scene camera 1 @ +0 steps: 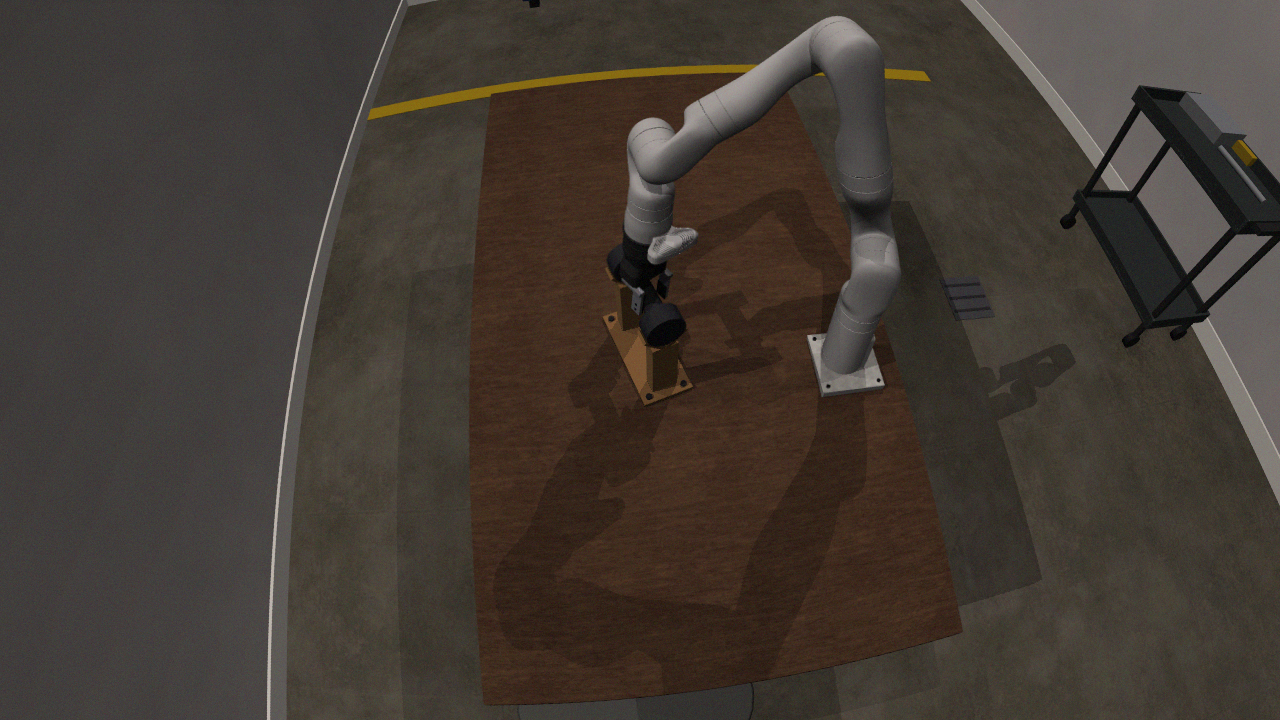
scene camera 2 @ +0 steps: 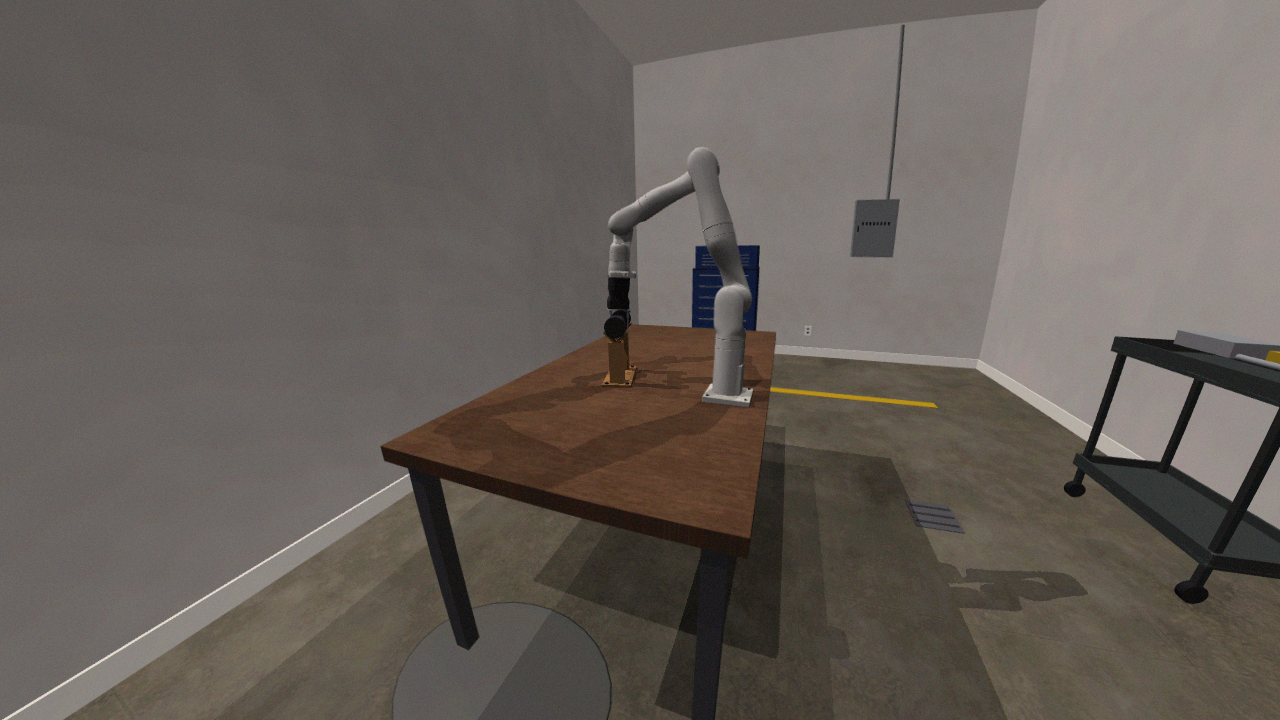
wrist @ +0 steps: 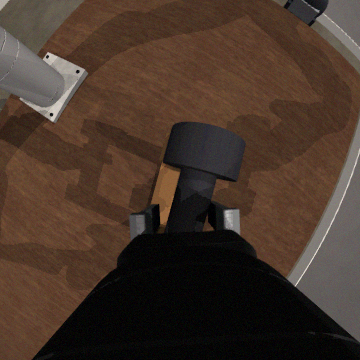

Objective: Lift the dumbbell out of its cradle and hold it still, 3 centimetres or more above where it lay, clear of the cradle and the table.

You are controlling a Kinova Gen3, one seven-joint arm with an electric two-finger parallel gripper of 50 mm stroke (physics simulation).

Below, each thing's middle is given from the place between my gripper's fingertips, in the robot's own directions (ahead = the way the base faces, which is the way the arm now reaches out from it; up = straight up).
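I see the black dumbbell point(scene camera 1: 662, 323) 10 mm ahead of my hand, 10 mm to the right of it and 20 mm above it. Going by their middles, the dumbbell is the nearest to my hand of the things named here. There is an orange-brown cradle point(scene camera 1: 656, 371) as well, and that cradle sits 90 mm below my hand, 10 mm ahead of it and 10 mm to the right of it.
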